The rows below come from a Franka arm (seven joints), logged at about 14 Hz.
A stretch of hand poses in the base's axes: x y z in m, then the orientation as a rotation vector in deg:
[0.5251 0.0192 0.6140 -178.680 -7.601 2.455]
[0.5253 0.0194 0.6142 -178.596 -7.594 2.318]
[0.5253 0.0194 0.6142 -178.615 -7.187 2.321]
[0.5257 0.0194 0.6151 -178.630 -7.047 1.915]
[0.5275 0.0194 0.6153 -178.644 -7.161 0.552]
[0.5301 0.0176 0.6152 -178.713 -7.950 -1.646]
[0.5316 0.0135 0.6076 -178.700 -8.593 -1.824]
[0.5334 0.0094 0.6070 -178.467 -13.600 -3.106]
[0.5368 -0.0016 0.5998 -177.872 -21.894 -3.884]
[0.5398 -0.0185 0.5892 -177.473 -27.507 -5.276]
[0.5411 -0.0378 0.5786 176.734 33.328 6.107]
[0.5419 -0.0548 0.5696 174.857 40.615 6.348]
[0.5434 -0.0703 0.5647 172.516 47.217 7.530]
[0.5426 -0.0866 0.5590 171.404 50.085 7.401]
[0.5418 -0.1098 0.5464 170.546 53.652 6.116]
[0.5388 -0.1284 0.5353 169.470 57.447 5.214]
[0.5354 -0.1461 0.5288 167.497 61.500 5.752]
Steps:
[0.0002 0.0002 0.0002 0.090 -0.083 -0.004]
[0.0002 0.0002 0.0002 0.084 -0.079 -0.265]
[0.0006 0.0002 0.0011 0.089 -0.338 -0.358]
[0.0024 0.0002 0.0013 0.118 -1.212 -0.294]
[0.0050 -0.0016 0.0012 0.076 -2.628 0.197]
[0.0065 -0.0057 -0.0064 0.068 -2.747 0.608]
[0.0083 -0.0098 -0.0070 0.054 -3.600 3.810]
[0.0117 -0.0208 -0.0142 -0.092 -4.154 9.126]
[0.0147 -0.0377 -0.0248 -0.415 -5.088 12.707]
[0.0160 -0.0570 -0.0354 -0.715 -5.665 16.443]
[0.0168 -0.0740 -0.0444 -0.965 -5.887 21.239]
[0.0183 -0.0895 -0.0493 -1.473 -6.733 25.694]
[0.0175 -0.1058 -0.0550 -1.744 -6.691 27.662]
[0.0167 -0.1290 -0.0676 -1.577 -5.872 30.020]
[0.0137 -0.1476 -0.0787 -1.435 -5.304 32.552]
[0.0103 -0.1653 -0.0852 -1.878 -5.713 35.424]

